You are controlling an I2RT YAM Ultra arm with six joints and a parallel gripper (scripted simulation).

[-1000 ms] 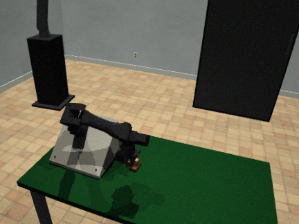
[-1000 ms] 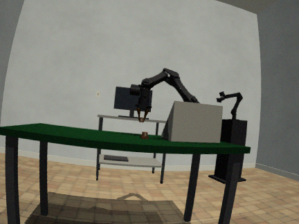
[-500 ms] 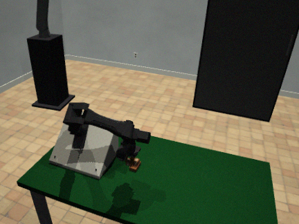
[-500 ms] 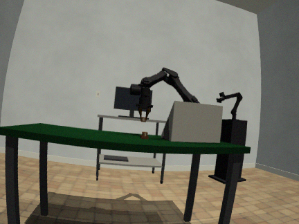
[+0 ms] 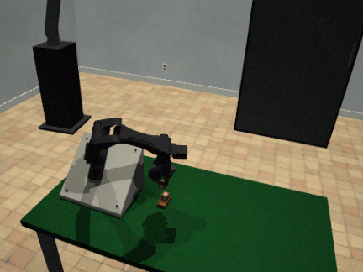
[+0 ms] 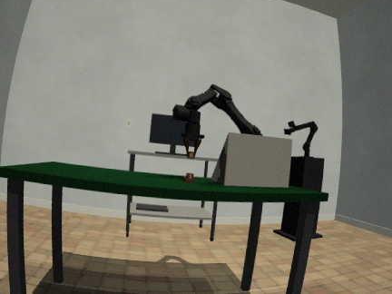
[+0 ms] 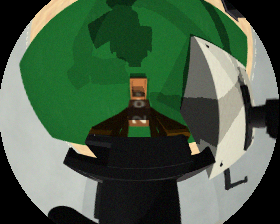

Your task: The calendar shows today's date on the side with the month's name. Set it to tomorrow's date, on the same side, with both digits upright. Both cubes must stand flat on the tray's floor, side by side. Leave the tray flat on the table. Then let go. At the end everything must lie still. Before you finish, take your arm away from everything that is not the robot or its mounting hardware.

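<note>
The wooden calendar tray is 2 cm to the left of my hand and 12 cm below it.
</note>
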